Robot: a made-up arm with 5 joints.
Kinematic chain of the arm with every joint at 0, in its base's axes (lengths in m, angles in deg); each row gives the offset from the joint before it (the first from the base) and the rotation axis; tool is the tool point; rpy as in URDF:
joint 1: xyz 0 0 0.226 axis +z
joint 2: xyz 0 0 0 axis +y
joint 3: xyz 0.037 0 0.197 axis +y
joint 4: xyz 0.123 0 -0.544 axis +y
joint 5: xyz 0.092 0 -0.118 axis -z
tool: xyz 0 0 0 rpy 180 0 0
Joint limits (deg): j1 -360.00..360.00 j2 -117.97..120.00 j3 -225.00..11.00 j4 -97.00..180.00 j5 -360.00..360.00
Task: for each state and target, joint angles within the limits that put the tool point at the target. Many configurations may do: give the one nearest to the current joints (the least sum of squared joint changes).
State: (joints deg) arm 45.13 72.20 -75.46 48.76 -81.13
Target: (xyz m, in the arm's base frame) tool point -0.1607 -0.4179 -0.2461
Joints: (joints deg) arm 68.97 117.70 -49.68 48.34 -81.13
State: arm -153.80 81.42 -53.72 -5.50 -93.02
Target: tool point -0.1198 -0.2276 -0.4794
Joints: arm -117.76 83.59 -69.70 -3.22 -93.02
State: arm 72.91 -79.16 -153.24 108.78 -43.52
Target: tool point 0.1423 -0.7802 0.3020
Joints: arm 100.34 -97.94 -167.30 107.47 -43.52
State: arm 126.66 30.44 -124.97 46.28 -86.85
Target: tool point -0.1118 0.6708 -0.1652
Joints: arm 99.46 53.93 -93.84 56.01 -86.85
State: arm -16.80 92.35 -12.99 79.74 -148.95
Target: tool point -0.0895 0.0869 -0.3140
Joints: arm -44.16 69.17 -37.58 77.78 -148.95
